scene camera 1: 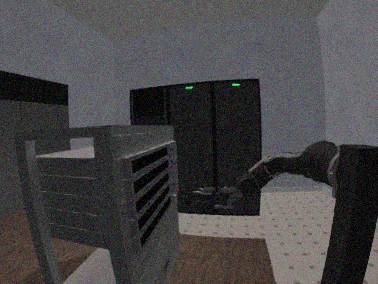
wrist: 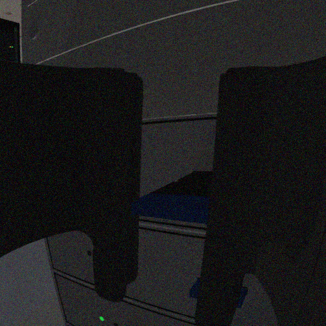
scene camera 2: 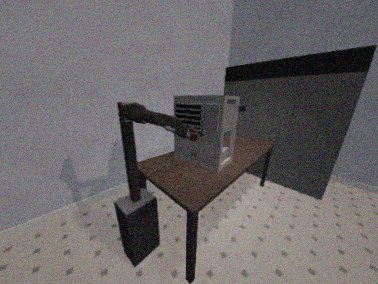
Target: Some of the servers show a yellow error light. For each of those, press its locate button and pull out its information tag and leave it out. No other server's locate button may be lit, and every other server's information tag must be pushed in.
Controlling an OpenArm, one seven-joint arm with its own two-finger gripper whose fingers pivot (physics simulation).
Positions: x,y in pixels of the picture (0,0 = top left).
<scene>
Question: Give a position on a dark pedestal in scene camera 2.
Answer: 139,230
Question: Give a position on an arm's black post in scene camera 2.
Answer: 127,131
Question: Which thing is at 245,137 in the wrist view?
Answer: My gripper.
</scene>
